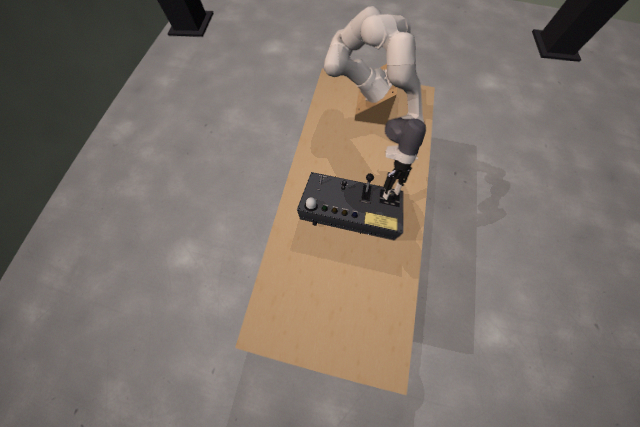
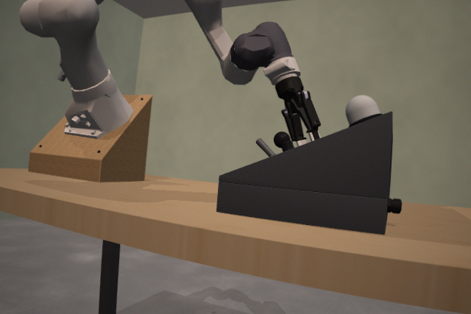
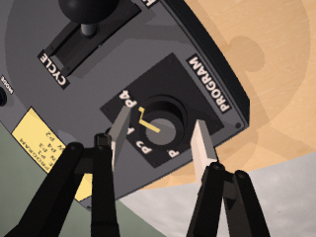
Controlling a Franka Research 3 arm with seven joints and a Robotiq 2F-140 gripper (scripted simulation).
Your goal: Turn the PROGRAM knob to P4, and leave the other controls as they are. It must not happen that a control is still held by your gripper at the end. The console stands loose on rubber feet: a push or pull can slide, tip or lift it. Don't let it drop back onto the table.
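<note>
The black ball lever lies 12 cm to the right of my hand, 3 cm behind it and 1 cm below it. Round my hand: dark sloped console 19 cm to the right, 5 cm below, 2 cm ahead; mode button 24 cm to the right, 2 cm below, 2 cm behind; check toggle 36 cm to the right, 4 cm behind, 3 cm below.
</note>
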